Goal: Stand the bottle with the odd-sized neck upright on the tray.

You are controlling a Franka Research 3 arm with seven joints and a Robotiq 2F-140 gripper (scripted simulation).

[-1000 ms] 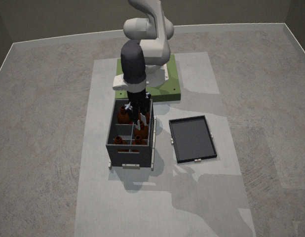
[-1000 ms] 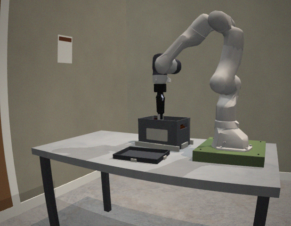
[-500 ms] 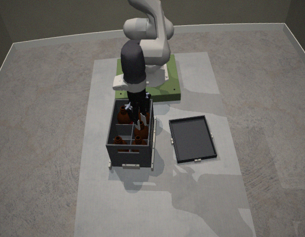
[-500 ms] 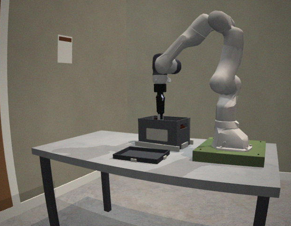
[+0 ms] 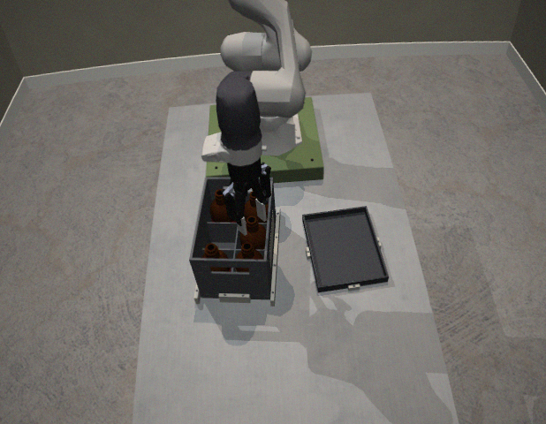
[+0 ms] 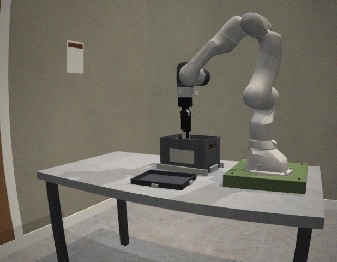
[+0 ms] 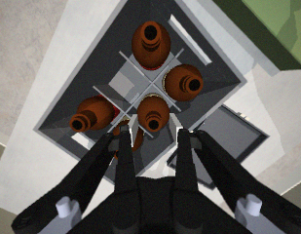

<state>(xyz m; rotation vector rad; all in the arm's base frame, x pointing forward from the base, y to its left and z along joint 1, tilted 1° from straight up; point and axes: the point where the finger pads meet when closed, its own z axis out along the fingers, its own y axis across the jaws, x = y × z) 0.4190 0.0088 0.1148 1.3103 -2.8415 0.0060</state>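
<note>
Now: the dark grey crate 90 mm below my hand and 50 mm to the right of it. Round my hand: black tray 240 mm to the left, 160 mm below, 50 mm behind; glass bottle 100 mm ahead, 90 mm to the right, 90 mm below; brown bottle 100 mm to the right, 90 mm below, 80 mm behind.
</note>
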